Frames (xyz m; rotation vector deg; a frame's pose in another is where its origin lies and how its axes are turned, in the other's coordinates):
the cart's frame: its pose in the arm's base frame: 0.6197 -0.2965 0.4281 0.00 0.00 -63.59
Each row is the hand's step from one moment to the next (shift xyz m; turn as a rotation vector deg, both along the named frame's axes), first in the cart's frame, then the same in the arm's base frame.
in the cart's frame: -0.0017 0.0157 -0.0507 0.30 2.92 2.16
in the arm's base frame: 0.0133 0.0085 -0.0507 2.75 1.03 2.16
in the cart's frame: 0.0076 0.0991 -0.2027 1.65 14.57 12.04
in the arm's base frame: 0.0921 0.0373 -0.2027 13.78 5.00 12.04
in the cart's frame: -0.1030 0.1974 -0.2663 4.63 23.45 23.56
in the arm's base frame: 0.1310 0.1801 -0.2663 23.06 6.28 23.56
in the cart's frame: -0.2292 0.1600 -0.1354 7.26 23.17 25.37
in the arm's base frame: 0.0414 0.2764 -0.1354 23.98 3.80 25.37
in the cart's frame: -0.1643 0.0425 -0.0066 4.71 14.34 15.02
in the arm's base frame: -0.0350 0.1661 -0.0066 14.94 2.16 15.02
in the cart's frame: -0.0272 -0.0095 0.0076 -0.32 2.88 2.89
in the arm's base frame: -0.0206 0.0201 0.0076 2.44 1.57 2.89
